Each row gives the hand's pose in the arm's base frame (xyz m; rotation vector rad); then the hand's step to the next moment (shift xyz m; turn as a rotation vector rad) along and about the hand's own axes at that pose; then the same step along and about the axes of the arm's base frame.
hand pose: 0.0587 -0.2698 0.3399 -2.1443 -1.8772 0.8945
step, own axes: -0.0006 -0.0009 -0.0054 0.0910 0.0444 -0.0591
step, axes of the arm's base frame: 0.0020 0.0010 0.0050 0.0721 0.0924 -0.0037
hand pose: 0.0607 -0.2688 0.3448 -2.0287 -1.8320 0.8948
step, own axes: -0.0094 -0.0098 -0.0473 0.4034 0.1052 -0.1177
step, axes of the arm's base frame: 0.0203 0.0022 0.0448 0.1598 0.3954 -0.0758
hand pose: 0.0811 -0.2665 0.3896 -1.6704 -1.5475 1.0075
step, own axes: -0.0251 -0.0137 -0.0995 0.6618 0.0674 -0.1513
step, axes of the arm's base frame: 0.0788 -0.0191 0.0644 0.1731 0.6576 -0.0550
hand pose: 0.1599 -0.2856 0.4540 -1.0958 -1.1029 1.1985
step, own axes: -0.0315 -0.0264 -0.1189 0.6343 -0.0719 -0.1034
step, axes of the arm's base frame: 0.1197 -0.0378 0.0088 0.1425 0.6246 0.0879
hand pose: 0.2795 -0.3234 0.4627 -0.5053 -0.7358 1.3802
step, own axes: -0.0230 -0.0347 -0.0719 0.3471 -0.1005 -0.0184
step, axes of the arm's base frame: 0.0753 -0.0206 -0.0284 0.0926 0.3294 0.1176
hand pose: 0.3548 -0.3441 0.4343 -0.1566 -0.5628 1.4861
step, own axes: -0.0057 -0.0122 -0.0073 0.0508 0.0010 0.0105
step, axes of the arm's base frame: 0.0143 -0.0050 -0.0025 -0.0064 0.0467 0.0218
